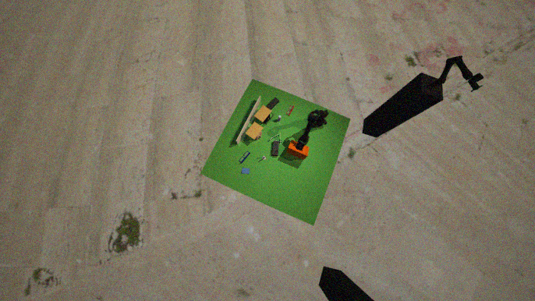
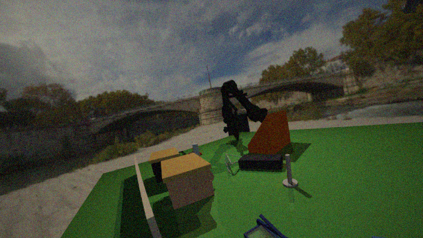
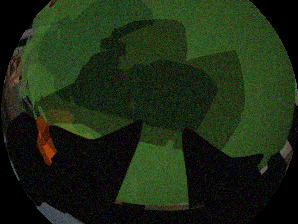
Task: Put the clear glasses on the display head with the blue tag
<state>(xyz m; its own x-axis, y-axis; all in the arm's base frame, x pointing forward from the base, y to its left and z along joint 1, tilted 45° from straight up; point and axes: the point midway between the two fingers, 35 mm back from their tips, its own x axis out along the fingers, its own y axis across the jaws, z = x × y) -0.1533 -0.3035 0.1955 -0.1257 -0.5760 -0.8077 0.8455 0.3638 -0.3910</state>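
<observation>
Right now the grey peg is 46 cm ahead of my gripper tip, 52 cm to the left of it and 2 cm above it. The rest, counted from my gripper tip: small blue square (61 cm ahead, 71 cm to the left); then pale strip (75 cm ahead, 16 cm to the left, 5 cm above); then display head (62 cm ahead, 30 cm to the left, 5 cm above).
</observation>
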